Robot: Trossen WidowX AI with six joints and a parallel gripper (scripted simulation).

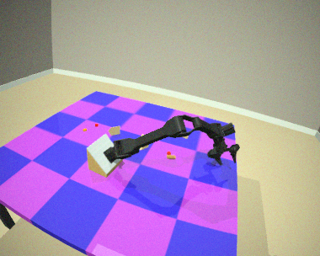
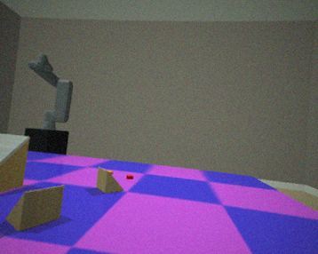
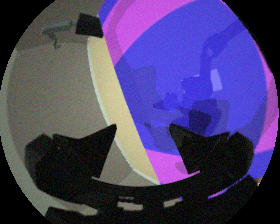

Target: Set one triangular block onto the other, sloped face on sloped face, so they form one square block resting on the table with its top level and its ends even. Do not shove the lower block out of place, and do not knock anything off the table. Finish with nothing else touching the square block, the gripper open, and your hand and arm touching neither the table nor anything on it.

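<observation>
Right now my gripper tip is 180 mm short of the tan piece, 330 mm to the right of it and 30 mm above it. From my gripper tip the other things lie so: orange triangular block: 140 mm behind, 880 mm to the left, 30 mm below; then red triangular block: 50 mm behind, 860 mm to the left, 30 mm below.
</observation>
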